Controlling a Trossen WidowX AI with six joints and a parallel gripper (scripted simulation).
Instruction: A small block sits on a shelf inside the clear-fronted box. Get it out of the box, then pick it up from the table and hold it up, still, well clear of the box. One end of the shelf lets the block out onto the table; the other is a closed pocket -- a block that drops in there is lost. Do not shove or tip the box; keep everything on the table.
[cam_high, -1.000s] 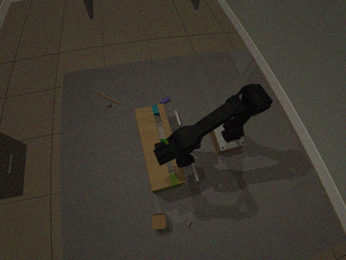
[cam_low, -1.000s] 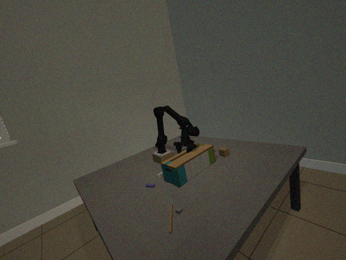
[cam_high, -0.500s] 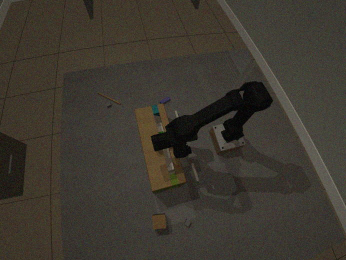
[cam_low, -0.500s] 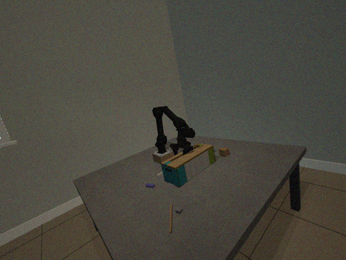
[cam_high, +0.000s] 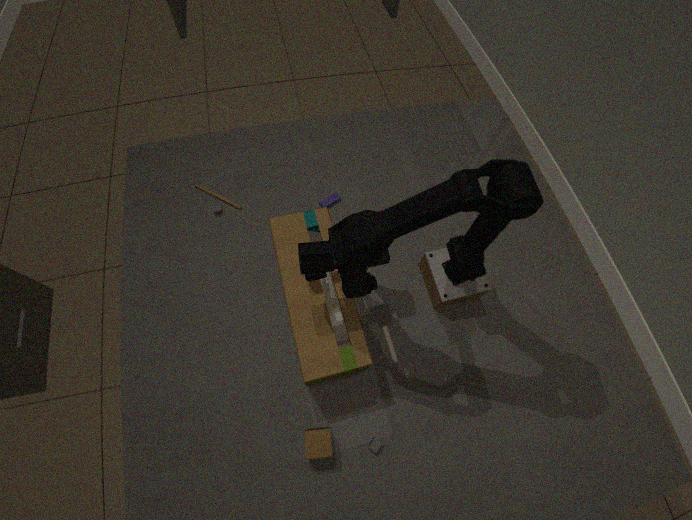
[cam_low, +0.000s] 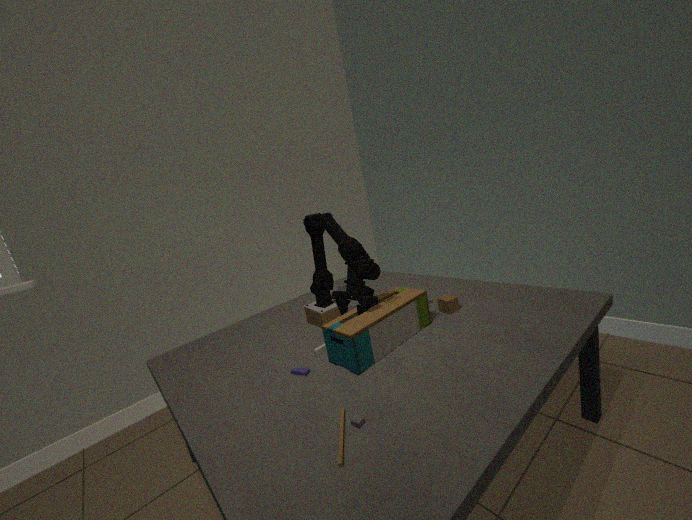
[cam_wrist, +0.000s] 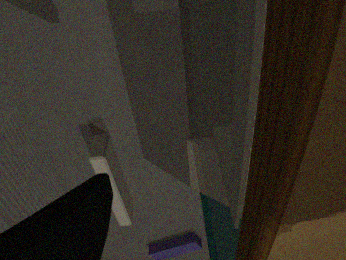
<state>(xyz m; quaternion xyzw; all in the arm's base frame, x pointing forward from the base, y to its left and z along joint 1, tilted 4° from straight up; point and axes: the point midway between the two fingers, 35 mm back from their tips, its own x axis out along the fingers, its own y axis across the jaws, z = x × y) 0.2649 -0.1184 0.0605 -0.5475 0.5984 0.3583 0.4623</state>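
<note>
Right now the green block is 5 cm ahead of my gripper tip and 3 cm to the right of it. Round my gripper tip: long wooden-topped box: 5 cm to the left, 4 cm ahead, 2 cm below; purple piece: 22 cm to the right, 8 cm below, 6 cm behind; wooden cube: 35 cm to the left, 20 cm ahead, 6 cm below.
</note>
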